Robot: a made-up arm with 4 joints.
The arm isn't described. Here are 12 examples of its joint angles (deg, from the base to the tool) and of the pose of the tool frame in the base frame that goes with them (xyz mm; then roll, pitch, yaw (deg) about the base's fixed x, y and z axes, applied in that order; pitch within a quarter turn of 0, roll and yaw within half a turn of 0).
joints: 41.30 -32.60 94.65 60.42
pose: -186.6 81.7 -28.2 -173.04 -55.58 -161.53
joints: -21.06 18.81 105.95 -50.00
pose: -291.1 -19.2 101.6 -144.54 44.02 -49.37
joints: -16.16 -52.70 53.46 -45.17
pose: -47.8 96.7 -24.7 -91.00 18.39 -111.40
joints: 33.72 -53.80 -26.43 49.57
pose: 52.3 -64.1 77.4 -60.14 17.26 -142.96
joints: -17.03 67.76 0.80 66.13
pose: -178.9 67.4 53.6 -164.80 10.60 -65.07
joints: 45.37 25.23 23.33 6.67
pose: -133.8 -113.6 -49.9 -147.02 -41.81 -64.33
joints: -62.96 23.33 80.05 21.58
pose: -266.6 -2.0 144.8 -174.35 48.44 -65.64
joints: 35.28 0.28 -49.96 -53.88
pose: 125.3 35.2 102.3 15.98 -66.20 -105.28
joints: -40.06 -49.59 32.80 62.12
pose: -35.5 131.2 127.8 160.72 7.47 -173.51
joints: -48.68 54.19 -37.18 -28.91
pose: 1.5 170.3 214.0 -8.80 17.67 -28.32
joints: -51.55 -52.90 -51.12 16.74
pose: 58.4 -101.6 111.1 -88.78 46.64 -169.65
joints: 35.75 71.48 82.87 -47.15
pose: -198.0 -157.4 144.4 167.98 23.85 -29.15
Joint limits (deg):
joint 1: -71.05..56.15
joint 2: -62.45..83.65
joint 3: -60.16..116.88
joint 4: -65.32..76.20
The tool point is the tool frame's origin. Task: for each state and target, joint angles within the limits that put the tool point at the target. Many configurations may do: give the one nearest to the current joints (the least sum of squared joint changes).
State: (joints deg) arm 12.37 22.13 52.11 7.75
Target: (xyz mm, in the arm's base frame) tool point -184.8 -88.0 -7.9
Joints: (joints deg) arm 24.07 59.81 30.21 9.22
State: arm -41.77 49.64 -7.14 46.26
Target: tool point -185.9 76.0 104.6
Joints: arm -48.92 57.89 16.56 54.32
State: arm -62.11 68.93 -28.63 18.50
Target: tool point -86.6 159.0 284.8
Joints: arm -58.41 83.65 -48.63 -19.46
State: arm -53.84 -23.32 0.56 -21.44
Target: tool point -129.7 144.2 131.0
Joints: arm -63.88 1.54 35.68 -2.99
